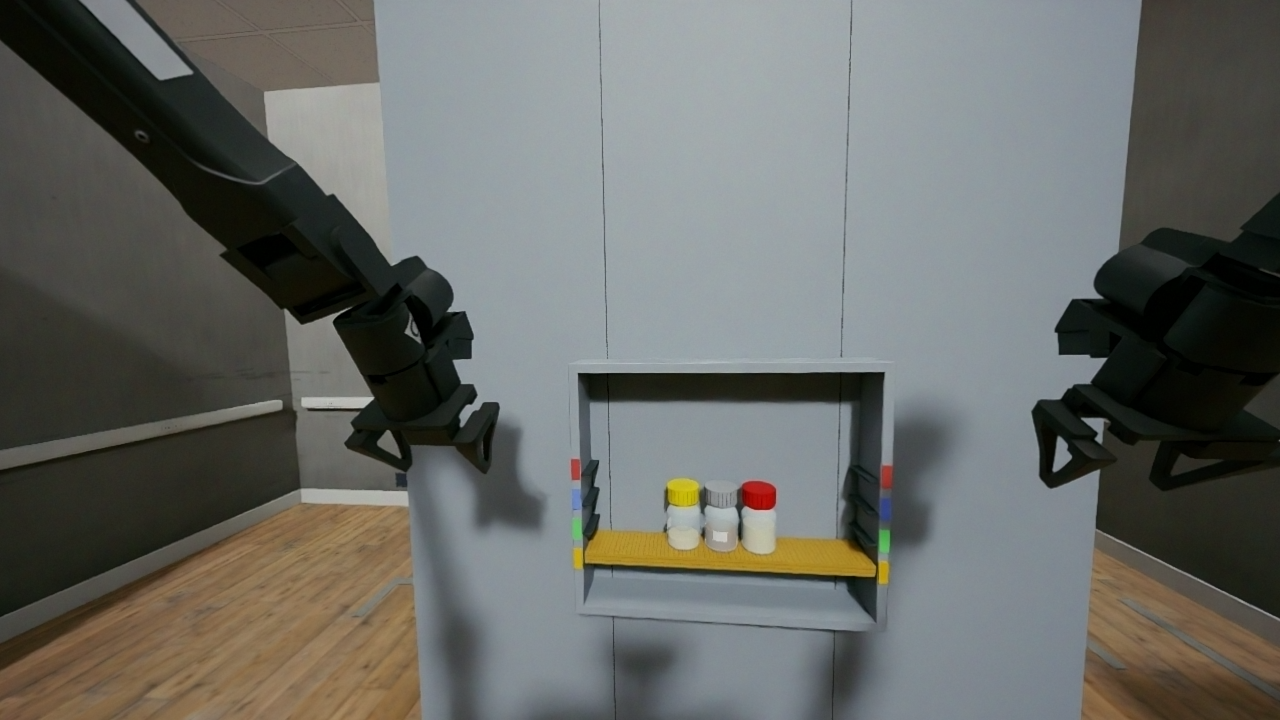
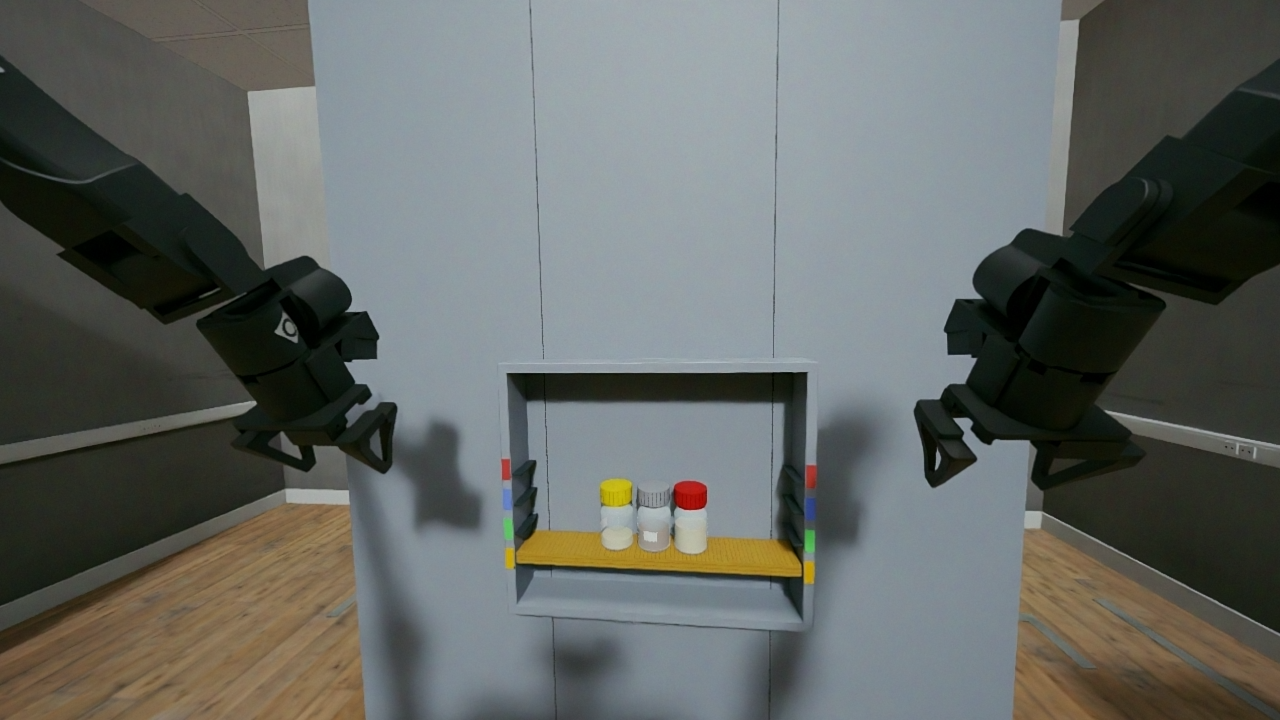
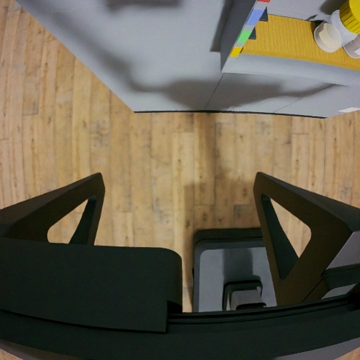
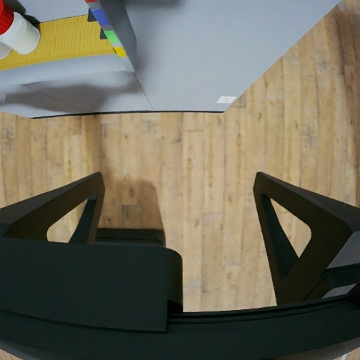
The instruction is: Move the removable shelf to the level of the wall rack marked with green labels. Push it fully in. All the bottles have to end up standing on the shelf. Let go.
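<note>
The yellow shelf sits in the wall rack at the yellow labels, one level below the green labels. A yellow-capped bottle, a grey-capped bottle and a red-capped bottle stand upright side by side near its middle. My left gripper is open and empty, left of the rack. My right gripper is open and empty, right of the rack.
The rack hangs on a grey panelled wall. Red labels and blue labels mark the levels above green. Dark side supports stick out inside the rack. The rack's top board closes it above the bottles.
</note>
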